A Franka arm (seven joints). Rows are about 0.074 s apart.
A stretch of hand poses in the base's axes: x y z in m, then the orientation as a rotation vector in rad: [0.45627, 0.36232, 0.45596, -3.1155, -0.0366, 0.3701]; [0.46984, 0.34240, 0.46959, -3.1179, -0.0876, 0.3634]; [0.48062, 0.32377, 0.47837, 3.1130, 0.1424, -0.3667]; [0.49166, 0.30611, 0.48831, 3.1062, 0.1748, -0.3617]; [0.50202, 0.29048, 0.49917, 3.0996, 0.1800, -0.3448]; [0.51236, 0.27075, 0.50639, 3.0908, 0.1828, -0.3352]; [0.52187, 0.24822, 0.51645, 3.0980, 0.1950, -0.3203]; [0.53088, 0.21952, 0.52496, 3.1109, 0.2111, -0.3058]
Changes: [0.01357, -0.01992, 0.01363, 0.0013, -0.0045, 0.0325]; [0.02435, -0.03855, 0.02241, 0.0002, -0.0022, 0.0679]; [0.03539, -0.05621, 0.03235, -0.0029, -0.0050, 0.0893]; [0.04575, -0.07184, 0.04321, -0.0105, -0.0153, 0.0938]; [0.05609, -0.09157, 0.05043, -0.0197, -0.0209, 0.0971]; [0.06560, -0.11410, 0.06049, -0.0124, -0.0309, 0.1039]; [0.07461, -0.14280, 0.06900, 0.0012, -0.0408, 0.1121]
